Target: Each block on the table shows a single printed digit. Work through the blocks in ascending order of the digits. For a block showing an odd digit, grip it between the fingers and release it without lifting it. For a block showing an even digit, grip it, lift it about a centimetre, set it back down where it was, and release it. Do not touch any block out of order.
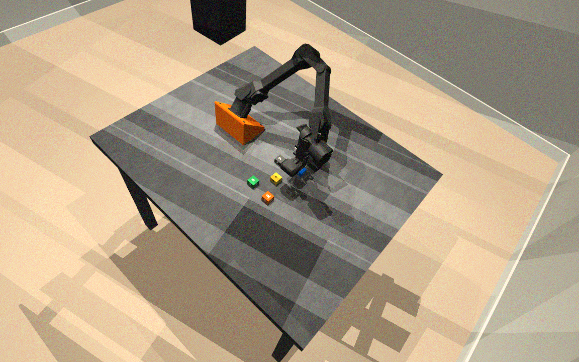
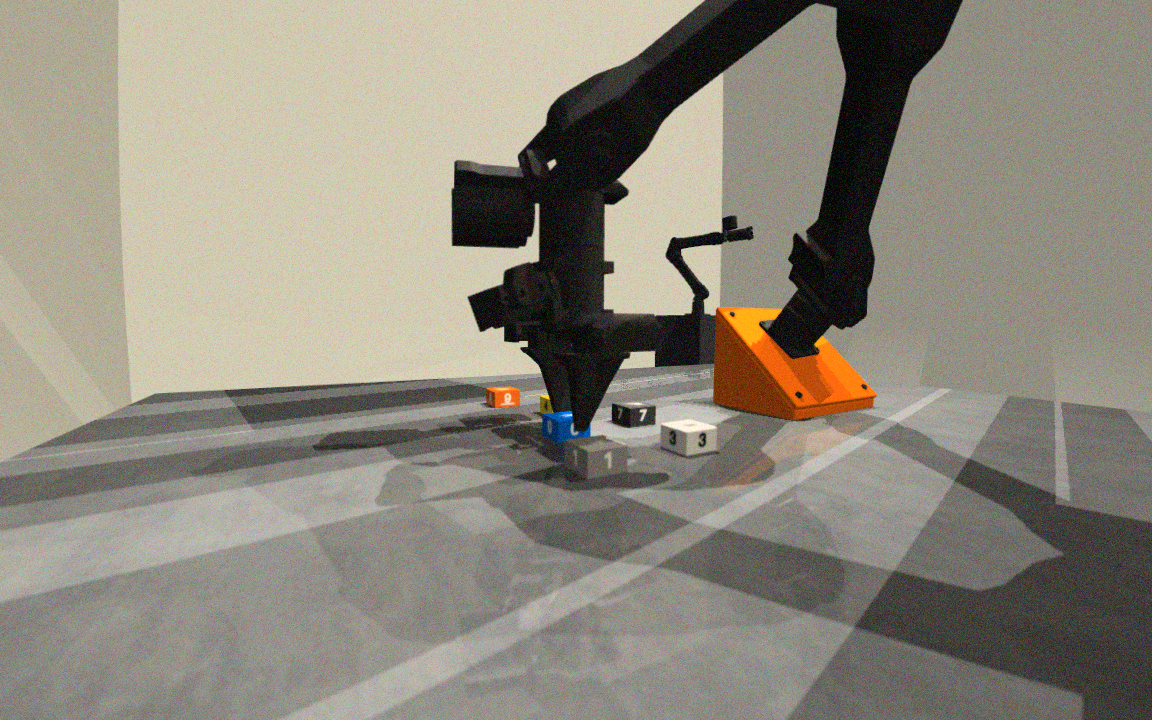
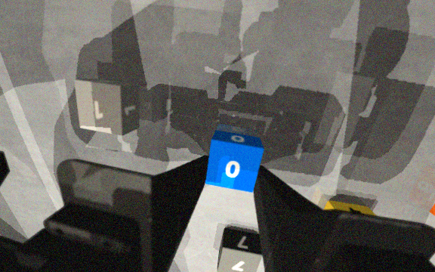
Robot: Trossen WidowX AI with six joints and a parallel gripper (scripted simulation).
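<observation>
Right now my gripper tip is right at the blue 0 block. Also, from my gripper tip: black 7 block: 80 mm behind, 10 mm to the right; yellow 4 block: 90 mm to the right, 40 mm behind; grey 1 block: 90 mm to the left, 40 mm ahead.
</observation>
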